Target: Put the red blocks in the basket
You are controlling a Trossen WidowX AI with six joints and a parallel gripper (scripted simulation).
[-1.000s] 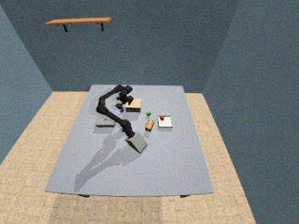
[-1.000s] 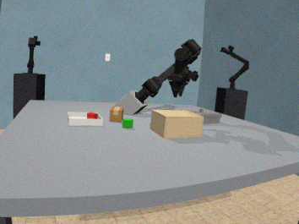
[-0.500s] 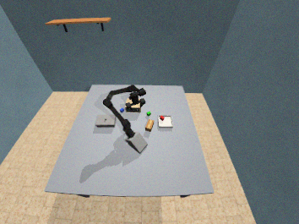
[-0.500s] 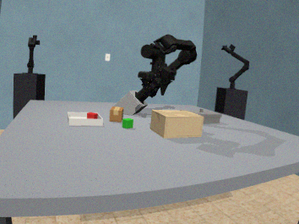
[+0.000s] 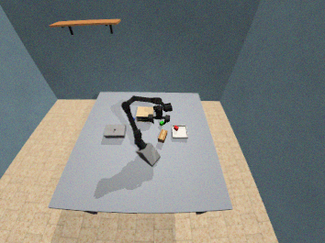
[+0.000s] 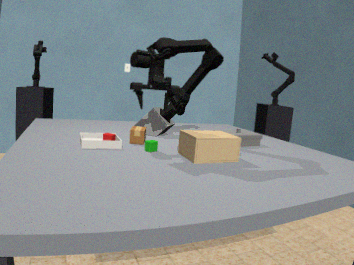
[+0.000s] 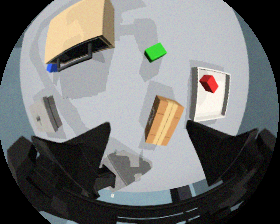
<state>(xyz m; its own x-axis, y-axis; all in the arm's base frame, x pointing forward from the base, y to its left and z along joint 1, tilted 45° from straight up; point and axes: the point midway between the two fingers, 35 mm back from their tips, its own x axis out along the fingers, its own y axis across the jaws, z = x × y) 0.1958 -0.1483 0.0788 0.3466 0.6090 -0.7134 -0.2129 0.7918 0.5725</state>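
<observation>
My hand is 140 mm above the small brown box, 50 mm to the left of it and 40 mm past it. Also, from my hand: white shallow basket: 190 mm to the right, 160 mm below, 60 mm ahead; blue block: 300 mm to the left, 150 mm below, 70 mm ahead; drawer unit: 200 mm to the left, 160 mm ahead, 130 mm below.
</observation>
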